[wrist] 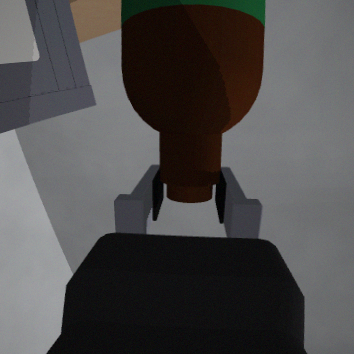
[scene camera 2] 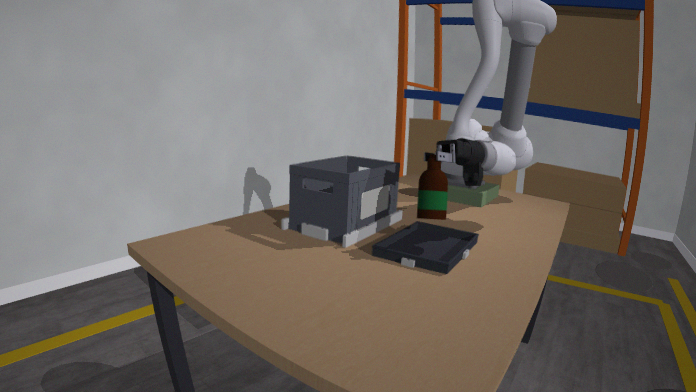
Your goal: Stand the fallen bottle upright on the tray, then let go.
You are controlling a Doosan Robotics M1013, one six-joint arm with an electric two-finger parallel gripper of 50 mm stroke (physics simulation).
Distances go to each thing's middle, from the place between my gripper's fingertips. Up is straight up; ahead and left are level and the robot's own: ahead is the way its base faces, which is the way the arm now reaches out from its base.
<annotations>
Right now my hand is 8 cm above the brown bottle (wrist: 190,77), 2 cm to the right of it and 1 cm short of it.
</annotations>
